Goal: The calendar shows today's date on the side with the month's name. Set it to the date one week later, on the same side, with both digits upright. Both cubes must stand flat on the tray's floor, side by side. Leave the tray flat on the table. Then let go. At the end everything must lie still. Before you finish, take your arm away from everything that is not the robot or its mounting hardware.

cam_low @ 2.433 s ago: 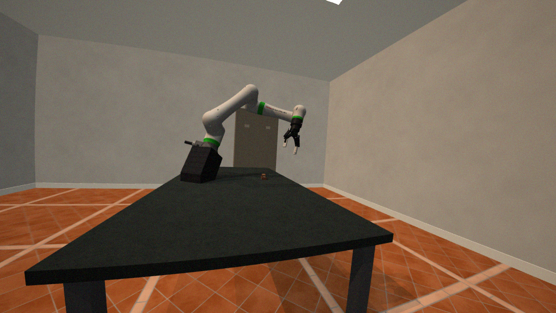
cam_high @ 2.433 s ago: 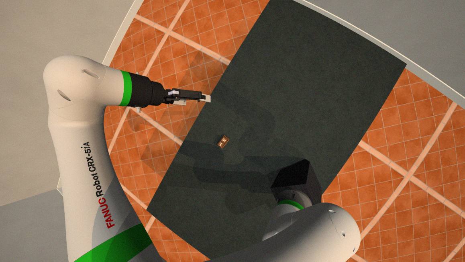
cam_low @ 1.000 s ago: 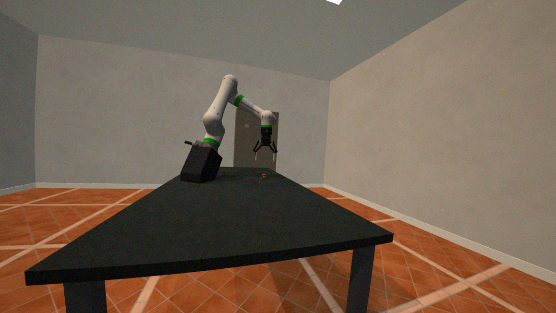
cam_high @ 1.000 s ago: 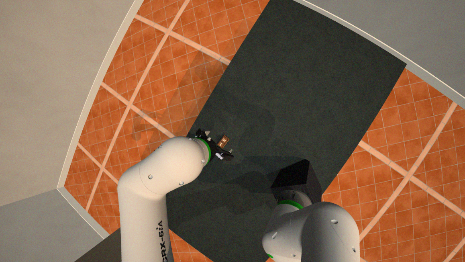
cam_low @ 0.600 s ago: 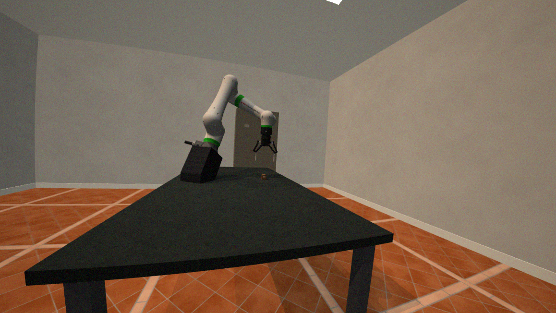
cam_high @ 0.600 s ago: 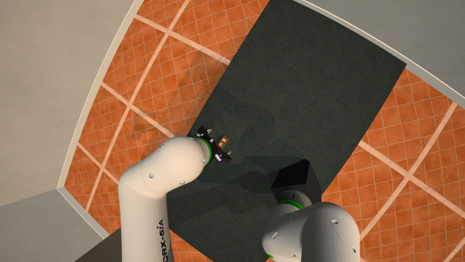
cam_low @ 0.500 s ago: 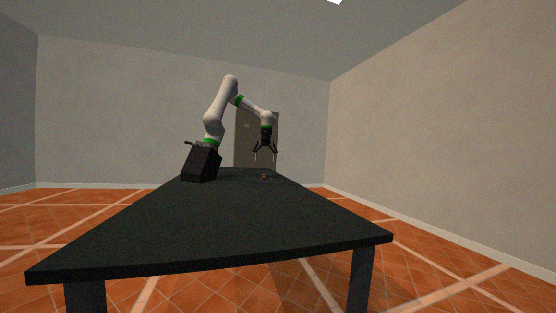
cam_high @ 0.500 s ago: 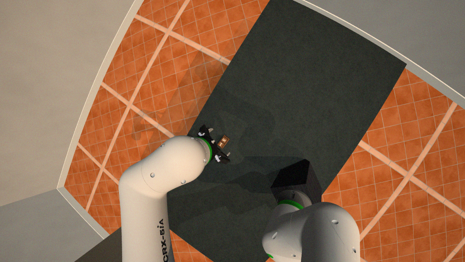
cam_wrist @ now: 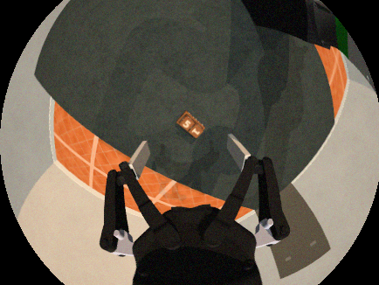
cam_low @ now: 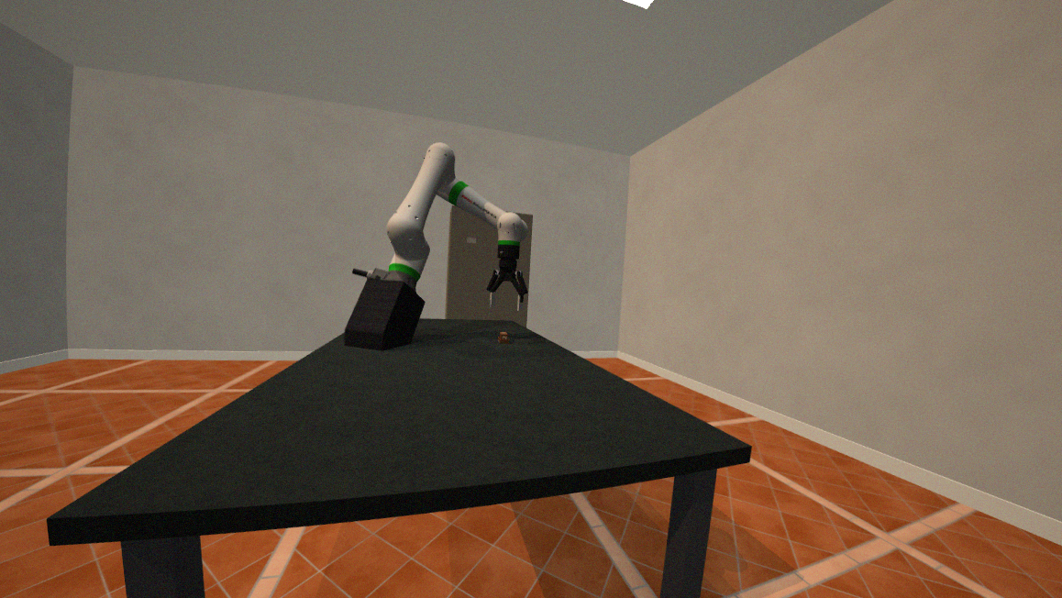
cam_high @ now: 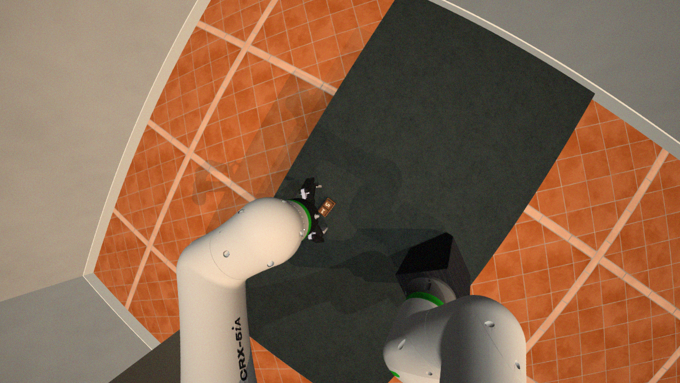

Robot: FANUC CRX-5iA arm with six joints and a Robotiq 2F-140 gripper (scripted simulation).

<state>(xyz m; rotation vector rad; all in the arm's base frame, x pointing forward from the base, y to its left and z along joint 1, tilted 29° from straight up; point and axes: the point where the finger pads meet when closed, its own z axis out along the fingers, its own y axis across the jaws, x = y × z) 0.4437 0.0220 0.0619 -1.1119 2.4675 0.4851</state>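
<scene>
My hand is 130 mm above the brown cube. From my hand the other things lie so: brown tray 150 mm below, 20 mm to the left.
</scene>
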